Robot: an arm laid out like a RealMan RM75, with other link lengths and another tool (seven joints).
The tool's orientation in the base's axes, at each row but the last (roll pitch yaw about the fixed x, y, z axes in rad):
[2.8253 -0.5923 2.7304]
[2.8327 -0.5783 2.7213]
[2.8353 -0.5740 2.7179]
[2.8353 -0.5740 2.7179]
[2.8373 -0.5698 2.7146]
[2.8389 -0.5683 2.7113]
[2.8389 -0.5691 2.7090]
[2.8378 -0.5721 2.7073]
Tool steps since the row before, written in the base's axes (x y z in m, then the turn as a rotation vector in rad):
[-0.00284 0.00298 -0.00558 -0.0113 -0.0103 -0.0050]
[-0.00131 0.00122 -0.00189 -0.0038 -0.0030 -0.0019]
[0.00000 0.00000 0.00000 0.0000 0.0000 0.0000]
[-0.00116 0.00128 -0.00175 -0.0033 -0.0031 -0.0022]
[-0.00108 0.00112 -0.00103 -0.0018 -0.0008 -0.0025]
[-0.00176 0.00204 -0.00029 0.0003 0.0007 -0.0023]
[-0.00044 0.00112 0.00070 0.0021 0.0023 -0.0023]
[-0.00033 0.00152 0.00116 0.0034 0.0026 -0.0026]
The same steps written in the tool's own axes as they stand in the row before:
[0.00003 -0.00058 0.00691 0.0024 -0.0156 0.0029]
[0.00039 -0.00021 0.00257 0.0008 -0.0049 0.0014]
[0.00000 0.00000 0.00000 0.0000 0.0000 0.0000]
[0.00038 -0.00004 0.00243 0.0003 -0.0048 0.0014]
[0.00066 0.00005 0.00174 -0.0002 -0.0022 0.0022]
[0.00191 0.00060 0.00183 -0.0012 0.0001 0.0021]
[0.00111 0.00083 0.00013 -0.0020 0.0024 0.0022]
[0.00142 0.00132 -0.00007 -0.0031 0.0033 0.0022]

